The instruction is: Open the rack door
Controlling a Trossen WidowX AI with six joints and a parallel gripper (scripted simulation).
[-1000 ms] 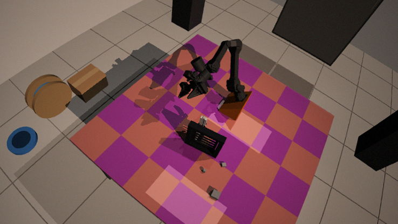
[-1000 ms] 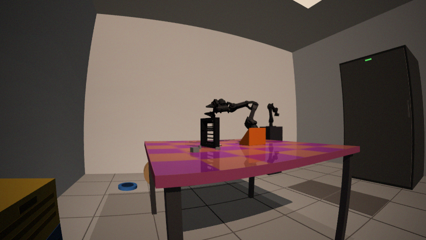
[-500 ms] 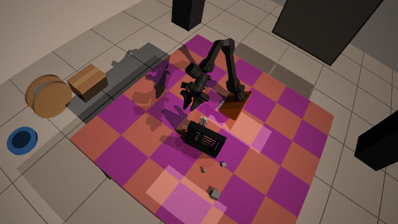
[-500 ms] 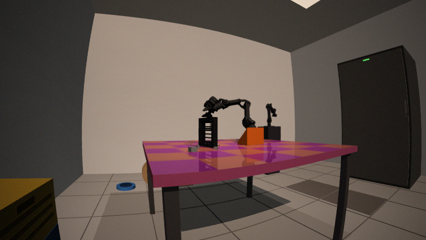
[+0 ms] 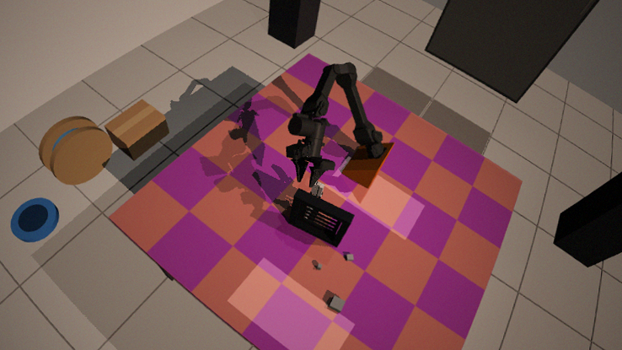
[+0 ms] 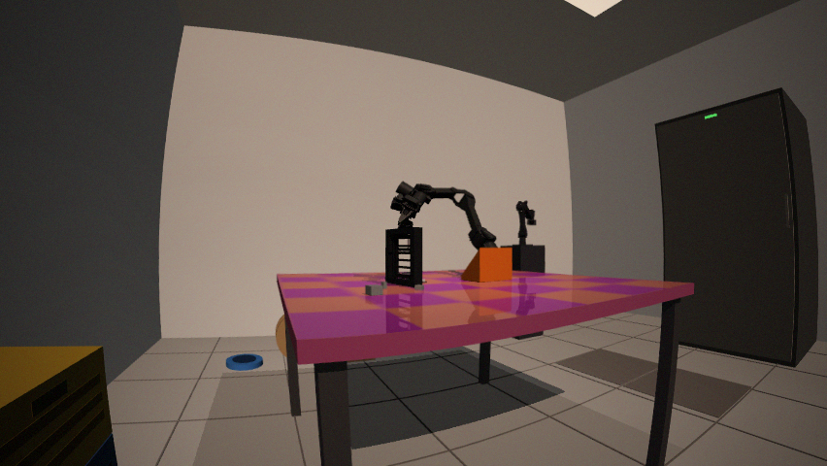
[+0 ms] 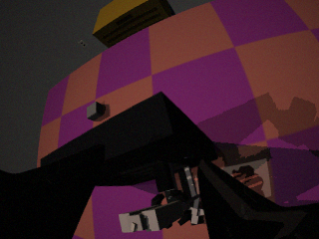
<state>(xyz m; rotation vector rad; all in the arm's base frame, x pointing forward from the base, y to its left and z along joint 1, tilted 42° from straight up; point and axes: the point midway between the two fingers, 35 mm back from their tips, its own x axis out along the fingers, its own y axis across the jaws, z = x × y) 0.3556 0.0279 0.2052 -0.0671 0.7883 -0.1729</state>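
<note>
The light-grey handle is 5 cm behind my gripper tip, 3 cm to the left of it and 9 cm below it.
</note>
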